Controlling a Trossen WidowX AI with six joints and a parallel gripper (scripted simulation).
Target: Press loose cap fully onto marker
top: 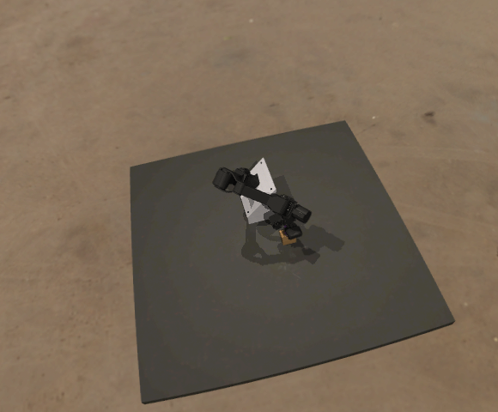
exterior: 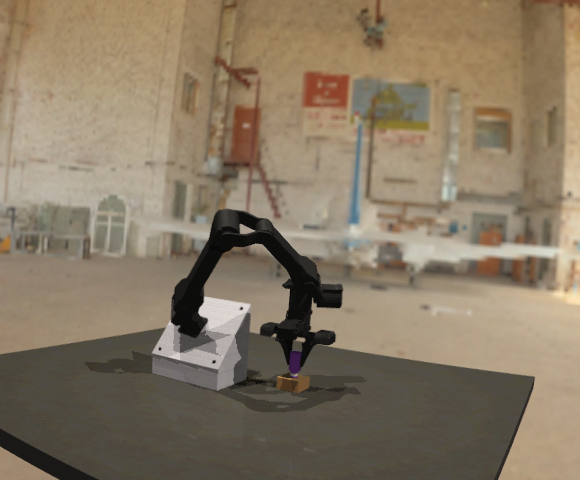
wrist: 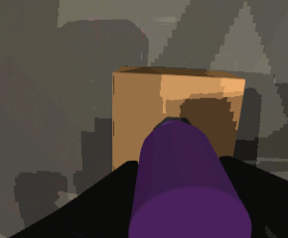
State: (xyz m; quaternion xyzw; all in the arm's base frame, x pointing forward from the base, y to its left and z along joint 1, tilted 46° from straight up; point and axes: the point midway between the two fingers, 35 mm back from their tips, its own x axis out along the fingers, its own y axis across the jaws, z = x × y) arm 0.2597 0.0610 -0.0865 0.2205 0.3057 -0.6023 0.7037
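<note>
My gripper tip is 1 cm below the purple cap.
</note>
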